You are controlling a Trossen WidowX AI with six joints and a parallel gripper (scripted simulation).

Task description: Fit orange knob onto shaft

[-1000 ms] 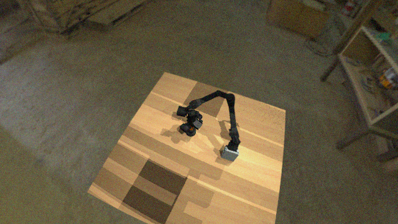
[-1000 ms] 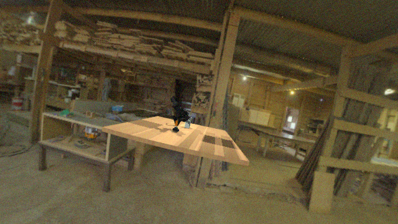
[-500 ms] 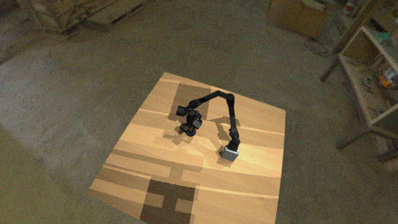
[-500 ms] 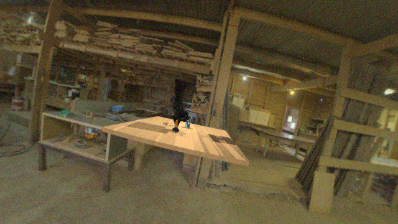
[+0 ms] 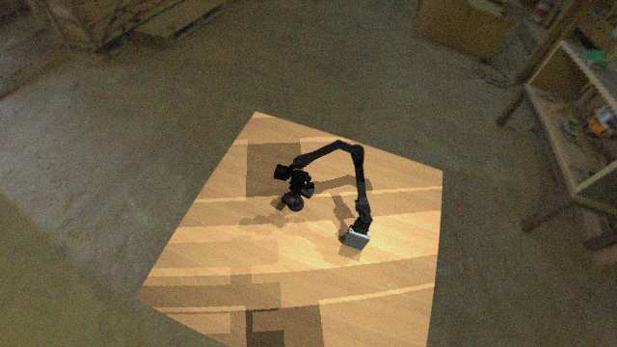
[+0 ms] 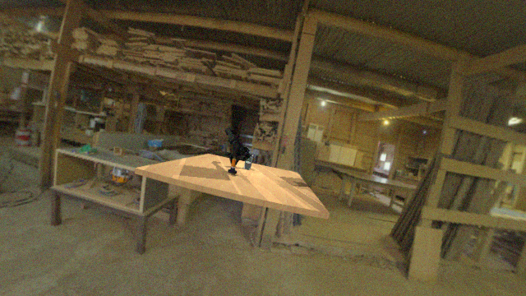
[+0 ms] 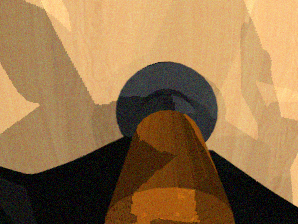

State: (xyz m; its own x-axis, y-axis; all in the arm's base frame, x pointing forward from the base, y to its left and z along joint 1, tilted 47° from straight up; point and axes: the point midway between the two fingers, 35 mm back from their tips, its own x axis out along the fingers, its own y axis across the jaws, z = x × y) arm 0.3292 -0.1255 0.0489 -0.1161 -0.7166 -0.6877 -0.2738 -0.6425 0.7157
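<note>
My gripper tip is now 4 cm above the dark pedestal. Also, from my gripper tip: orange knob: 3 cm above.
</note>
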